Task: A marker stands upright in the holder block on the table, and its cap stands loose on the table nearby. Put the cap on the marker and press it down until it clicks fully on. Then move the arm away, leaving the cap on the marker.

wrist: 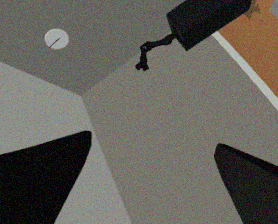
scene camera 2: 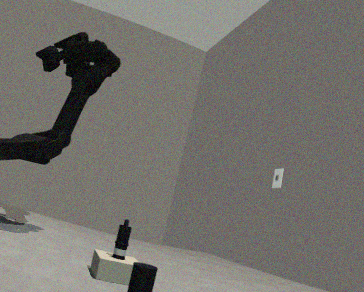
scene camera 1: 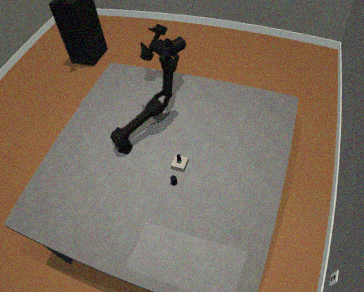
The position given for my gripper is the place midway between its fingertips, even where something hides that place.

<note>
I see my gripper (scene camera 2: 45, 49).
My gripper also shows in the wrist view (wrist: 154, 144).
</note>
